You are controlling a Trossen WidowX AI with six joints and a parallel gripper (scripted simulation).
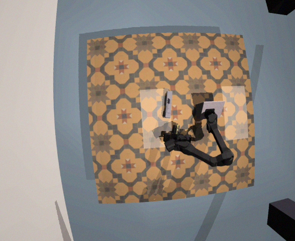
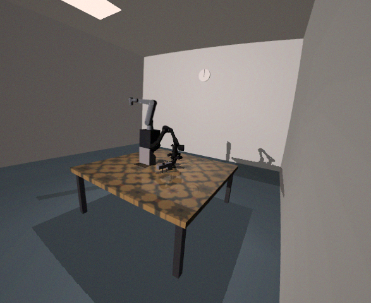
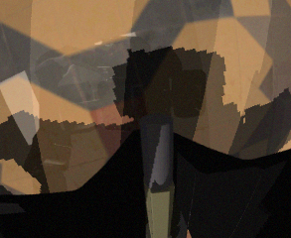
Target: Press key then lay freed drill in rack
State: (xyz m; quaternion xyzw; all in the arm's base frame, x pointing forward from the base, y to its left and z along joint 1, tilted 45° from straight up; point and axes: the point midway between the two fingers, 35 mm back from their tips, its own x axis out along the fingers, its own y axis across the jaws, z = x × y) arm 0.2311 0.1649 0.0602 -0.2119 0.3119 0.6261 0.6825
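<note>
Right now the drill is 10 mm behind my gripper tip, 40 mm to the right of it and 40 mm above it. From my gripper tip the other things lie so: pale grey fixture 40 mm ahead, 230 mm to the right, 30 mm above; then dark rack 10 mm behind, 50 mm to the right, 10 mm above; then dark key 30 mm ahead, 260 mm to the right, 40 mm above.
</note>
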